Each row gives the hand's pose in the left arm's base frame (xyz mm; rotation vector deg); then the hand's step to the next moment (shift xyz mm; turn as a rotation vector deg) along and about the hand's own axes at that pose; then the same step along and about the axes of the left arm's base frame.
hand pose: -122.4 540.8 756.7 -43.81 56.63 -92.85
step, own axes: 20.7 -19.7 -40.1 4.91 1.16 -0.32
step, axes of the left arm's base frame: -48.5 -8.7 -0.7 -1.01 -4.81 -1.17
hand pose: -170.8 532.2 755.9 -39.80 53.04 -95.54
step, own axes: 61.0 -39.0 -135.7 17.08 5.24 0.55
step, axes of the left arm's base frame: -147.2 -21.4 -39.2 -1.55 -17.30 -4.20
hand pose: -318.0 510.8 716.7 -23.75 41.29 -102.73
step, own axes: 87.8 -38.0 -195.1 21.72 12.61 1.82
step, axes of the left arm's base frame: -174.0 -22.2 -128.2 3.02 -23.55 -8.39
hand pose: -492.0 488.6 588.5 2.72 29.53 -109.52
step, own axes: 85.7 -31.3 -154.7 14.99 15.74 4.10
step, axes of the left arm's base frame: -94.0 -7.9 -152.9 8.96 -19.45 -5.54
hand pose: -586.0 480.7 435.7 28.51 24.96 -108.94
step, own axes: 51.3 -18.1 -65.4 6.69 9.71 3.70
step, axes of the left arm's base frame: -25.3 0.4 -81.2 6.24 -10.61 -1.07
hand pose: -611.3 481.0 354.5 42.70 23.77 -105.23
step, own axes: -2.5 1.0 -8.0 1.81 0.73 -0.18
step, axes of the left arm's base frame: 3.9 6.2 -4.2 0.29 -1.45 -1.29
